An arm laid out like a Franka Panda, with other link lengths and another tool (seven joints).
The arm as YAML. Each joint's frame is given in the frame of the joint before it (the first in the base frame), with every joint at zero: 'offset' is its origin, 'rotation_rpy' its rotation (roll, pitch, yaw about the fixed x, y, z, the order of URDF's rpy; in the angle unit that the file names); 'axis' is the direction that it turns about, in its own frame. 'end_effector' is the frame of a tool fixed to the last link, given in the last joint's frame.
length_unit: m
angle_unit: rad
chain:
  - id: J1
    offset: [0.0, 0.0, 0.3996]
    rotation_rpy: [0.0, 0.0, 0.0]
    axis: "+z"
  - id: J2
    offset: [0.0, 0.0, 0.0]
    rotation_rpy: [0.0, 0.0, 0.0]
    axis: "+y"
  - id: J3
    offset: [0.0, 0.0, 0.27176]
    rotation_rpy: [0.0, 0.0, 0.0]
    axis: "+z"
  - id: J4
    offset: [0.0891, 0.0, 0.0]
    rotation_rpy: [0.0, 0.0, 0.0]
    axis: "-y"
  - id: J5
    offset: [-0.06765, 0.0, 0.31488]
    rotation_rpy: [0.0, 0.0, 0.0]
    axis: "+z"
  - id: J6
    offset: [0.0, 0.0, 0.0]
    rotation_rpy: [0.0, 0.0, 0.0]
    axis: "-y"
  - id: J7
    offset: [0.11, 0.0, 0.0]
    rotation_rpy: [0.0, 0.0, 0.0]
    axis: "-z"
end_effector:
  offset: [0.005, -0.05, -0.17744]
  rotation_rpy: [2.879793, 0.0, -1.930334]
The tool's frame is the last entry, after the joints.
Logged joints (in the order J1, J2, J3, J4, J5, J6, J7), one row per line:
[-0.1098, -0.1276, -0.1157, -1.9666, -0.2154, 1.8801, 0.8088]
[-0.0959, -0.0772, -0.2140, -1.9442, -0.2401, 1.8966, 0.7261]
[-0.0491, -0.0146, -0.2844, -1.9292, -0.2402, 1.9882, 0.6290]
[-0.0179, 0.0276, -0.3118, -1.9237, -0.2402, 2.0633, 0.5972]
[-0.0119, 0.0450, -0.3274, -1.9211, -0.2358, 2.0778, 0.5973]
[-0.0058, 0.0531, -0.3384, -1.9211, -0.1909, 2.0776, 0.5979]
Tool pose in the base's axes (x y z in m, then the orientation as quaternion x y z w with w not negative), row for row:
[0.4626, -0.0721, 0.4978, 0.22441, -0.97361, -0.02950, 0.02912]
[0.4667, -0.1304, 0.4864, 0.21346, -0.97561, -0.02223, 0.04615]
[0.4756, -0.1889, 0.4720, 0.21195, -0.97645, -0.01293, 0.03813]
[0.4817, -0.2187, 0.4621, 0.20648, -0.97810, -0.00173, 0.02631]
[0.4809, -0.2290, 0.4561, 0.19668, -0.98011, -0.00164, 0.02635]
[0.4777, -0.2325, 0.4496, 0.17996, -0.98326, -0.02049, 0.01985]
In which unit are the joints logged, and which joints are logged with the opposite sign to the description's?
The joints are logged in radians. Opposite sign: J1.
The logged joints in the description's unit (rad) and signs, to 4 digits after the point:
[0.1098, -0.1276, -0.1157, -1.9666, -0.2154, 1.8801, 0.8088]
[0.0959, -0.0772, -0.2140, -1.9442, -0.2401, 1.8966, 0.7261]
[0.0491, -0.0146, -0.2844, -1.9292, -0.2402, 1.9882, 0.6290]
[0.0179, 0.0276, -0.3118, -1.9237, -0.2402, 2.0633, 0.5972]
[0.0119, 0.0450, -0.3274, -1.9211, -0.2358, 2.0778, 0.5973]
[0.0058, 0.0531, -0.3384, -1.9211, -0.1909, 2.0776, 0.5979]

